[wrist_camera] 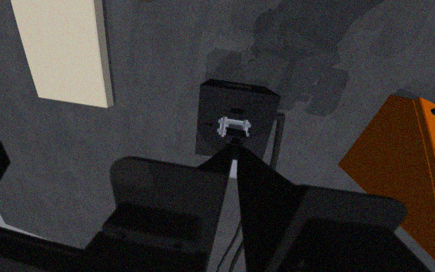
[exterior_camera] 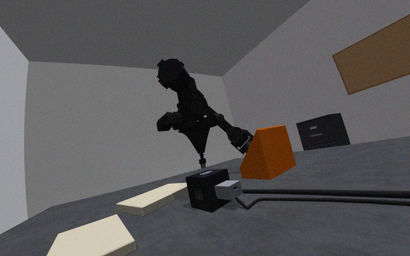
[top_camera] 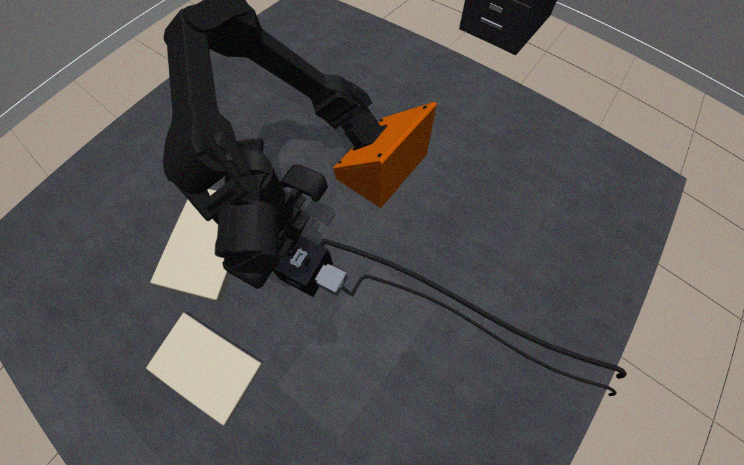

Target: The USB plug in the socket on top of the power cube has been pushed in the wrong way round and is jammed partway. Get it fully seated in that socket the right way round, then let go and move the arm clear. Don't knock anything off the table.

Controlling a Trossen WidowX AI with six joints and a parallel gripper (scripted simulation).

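Now: the metal USB socket 60 mm below my gripper tip. Round my gripper tip: small USB plug: 20 mm below.
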